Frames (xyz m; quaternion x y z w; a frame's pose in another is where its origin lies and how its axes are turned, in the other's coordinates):
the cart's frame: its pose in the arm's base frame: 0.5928 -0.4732 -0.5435 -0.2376 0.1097 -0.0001 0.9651
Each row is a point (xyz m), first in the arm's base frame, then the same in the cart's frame.
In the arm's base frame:
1: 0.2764 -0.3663 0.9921
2: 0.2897 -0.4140 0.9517
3: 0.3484 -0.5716 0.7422
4: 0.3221 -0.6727 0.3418
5: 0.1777 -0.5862 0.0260
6: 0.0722 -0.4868 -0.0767
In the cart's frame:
1: -0.6395 -0.5931 1.3073
2: -0.6155 -0.6176 1.2533
3: -0.5056 -0.6643 1.0127
4: -0.4412 -0.5690 0.6152
5: -0.5198 -0.3399 0.3517
6: -0.6062 -0.1991 0.2863

